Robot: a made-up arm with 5 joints.
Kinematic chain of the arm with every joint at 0, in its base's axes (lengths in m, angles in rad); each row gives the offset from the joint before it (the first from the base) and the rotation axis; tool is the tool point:
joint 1: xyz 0 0 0.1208 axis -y
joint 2: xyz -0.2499 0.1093 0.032 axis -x
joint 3: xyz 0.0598 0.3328 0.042 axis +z
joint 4: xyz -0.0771 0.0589 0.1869 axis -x
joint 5: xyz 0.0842 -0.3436 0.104 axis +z
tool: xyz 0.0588 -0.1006 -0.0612
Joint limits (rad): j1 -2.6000..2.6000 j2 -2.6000..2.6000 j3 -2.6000..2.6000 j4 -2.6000..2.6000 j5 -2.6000..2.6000
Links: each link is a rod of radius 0.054 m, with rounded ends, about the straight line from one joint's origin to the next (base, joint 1, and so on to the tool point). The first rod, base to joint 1, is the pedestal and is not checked.
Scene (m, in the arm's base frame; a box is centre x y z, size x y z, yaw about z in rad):
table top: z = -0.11
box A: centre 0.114 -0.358 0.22 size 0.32 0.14 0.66 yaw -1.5
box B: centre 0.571 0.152 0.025 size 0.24 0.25 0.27 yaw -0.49
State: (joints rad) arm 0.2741 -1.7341 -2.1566 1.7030 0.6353
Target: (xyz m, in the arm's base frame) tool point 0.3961 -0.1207 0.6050
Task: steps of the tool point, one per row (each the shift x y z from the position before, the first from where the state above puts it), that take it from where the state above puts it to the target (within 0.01 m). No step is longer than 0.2 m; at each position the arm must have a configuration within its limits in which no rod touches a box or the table.
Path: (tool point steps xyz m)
1: 0.0050 0.0178 0.1408
2: -0.0351 0.0557 0.1512
3: -0.0764 0.1026 0.1386
4: 0.1455 0.0515 0.0820
5: 0.1688 0.0544 0.0310
6: 0.1735 0.0565 -0.0255
7: 0.1588 0.0578 -0.0808

